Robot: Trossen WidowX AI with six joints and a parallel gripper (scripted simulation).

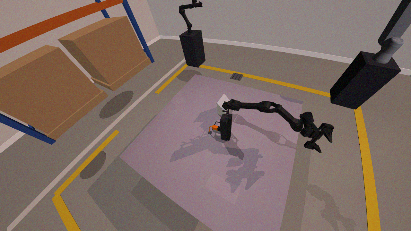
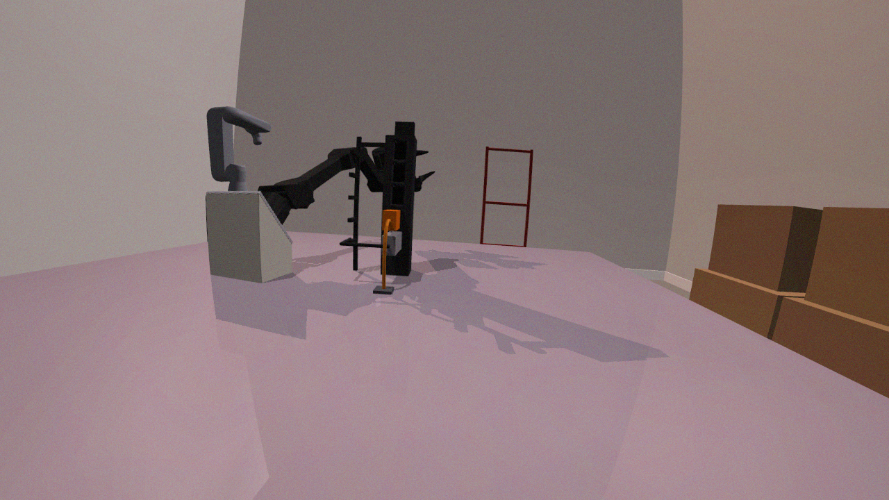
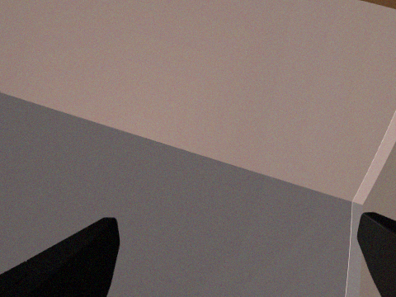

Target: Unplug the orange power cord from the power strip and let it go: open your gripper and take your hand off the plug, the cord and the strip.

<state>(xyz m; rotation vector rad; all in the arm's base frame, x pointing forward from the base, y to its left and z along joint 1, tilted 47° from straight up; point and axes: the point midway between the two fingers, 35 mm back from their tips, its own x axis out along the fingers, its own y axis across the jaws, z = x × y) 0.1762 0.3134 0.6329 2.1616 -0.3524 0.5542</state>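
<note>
My gripper tip is 64 cm to the left of the orange plug, 18 cm above it and 3 cm short of it. The rest, counted from my gripper tip: thin black rack (59 cm to the right, 16 cm below, 6 cm behind); power strip (57 cm to the right, 16 cm below, 3 cm ahead).
</note>
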